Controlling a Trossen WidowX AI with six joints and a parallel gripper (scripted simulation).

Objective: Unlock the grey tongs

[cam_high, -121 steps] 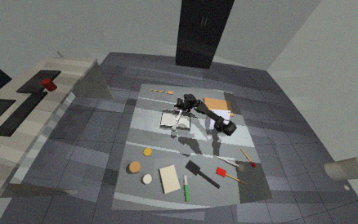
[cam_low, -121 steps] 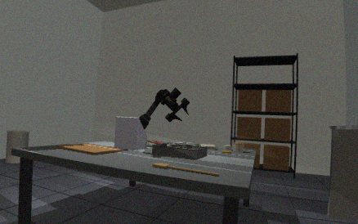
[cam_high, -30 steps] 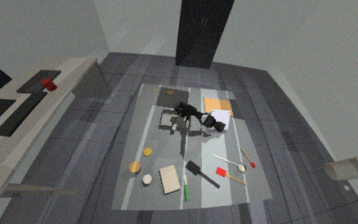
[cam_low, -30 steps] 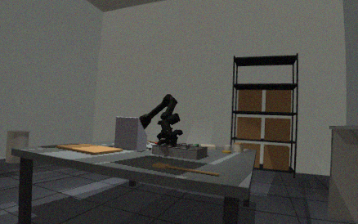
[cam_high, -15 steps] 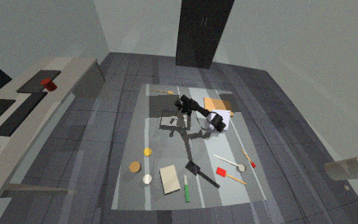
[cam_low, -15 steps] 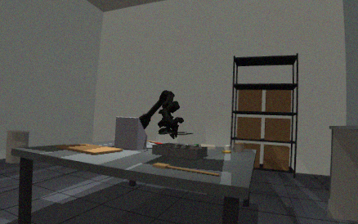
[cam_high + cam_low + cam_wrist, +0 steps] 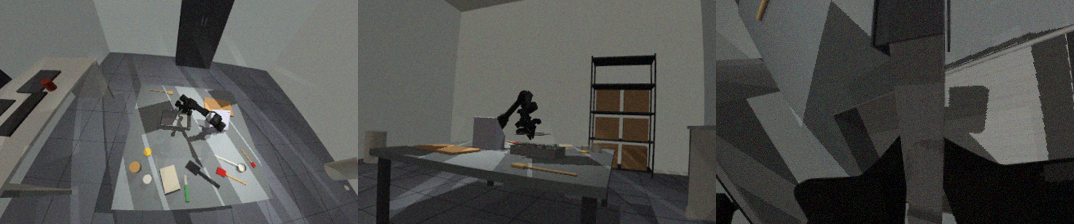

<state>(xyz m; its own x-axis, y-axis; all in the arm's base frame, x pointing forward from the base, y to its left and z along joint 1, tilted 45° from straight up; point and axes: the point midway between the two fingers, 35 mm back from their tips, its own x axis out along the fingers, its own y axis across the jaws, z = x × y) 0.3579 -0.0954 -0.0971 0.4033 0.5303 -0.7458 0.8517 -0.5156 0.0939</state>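
The roasting tin lies 70 mm below my gripper tip, 50 mm to the left of it and 20 mm ahead of it. From my gripper tip the other things lie so: black spatula (560 mm to the left, 200 mm behind, 100 mm below); yellow lock piece (30 mm above, 20 mm to the right, 20 mm behind); wooden board (510 mm behind, 190 mm to the right, 90 mm below).
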